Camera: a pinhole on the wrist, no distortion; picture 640 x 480 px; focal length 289.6 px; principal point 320.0 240.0 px. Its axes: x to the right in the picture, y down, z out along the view. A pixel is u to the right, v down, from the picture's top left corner.
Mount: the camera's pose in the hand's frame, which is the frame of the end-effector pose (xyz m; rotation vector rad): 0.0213 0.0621 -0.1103 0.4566 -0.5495 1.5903
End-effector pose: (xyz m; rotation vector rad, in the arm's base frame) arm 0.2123 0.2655 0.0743 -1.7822 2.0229 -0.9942
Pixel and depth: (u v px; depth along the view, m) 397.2 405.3 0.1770
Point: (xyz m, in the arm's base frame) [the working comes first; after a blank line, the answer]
In the camera's frame: 0.0472 0.1010 0.1770

0.2707 0.3336 0.0227
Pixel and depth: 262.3 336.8 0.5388
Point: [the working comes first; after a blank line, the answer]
In the camera's frame: -0.1074 0.1801 0.5388

0.6671 0.3416 0.0849
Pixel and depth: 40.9 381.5 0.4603
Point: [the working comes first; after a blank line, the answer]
In the camera's frame: -0.4436 0.2249 0.4603

0.6809 0.4337 0.4204
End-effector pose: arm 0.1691 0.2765 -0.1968 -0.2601 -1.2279 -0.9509
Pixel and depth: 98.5 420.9 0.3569
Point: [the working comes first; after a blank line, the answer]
In the camera's frame: -0.2730 0.2229 0.3569

-0.1133 0.1321 -0.4791
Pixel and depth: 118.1 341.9 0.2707
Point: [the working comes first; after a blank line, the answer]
In the camera's frame: -0.1887 0.0952 0.2707

-0.0117 0.1446 -0.3365
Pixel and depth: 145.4 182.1 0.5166
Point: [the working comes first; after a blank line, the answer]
In the camera's frame: -0.3115 -0.1033 0.5166

-0.2740 -0.0029 -0.1802
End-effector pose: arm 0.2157 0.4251 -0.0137 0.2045 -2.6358 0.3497
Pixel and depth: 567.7 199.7 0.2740
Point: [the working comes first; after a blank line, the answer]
In the camera's frame: 0.2344 -0.0381 0.2740

0.0630 0.4376 -0.2337
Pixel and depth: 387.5 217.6 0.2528
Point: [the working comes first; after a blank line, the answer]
In the camera's frame: 0.0589 -0.0196 0.2528

0.1437 0.3484 -0.1029
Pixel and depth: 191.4 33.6 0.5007
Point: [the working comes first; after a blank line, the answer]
In the camera's frame: -0.2223 -0.3569 0.5007

-0.1210 -0.0366 0.0870
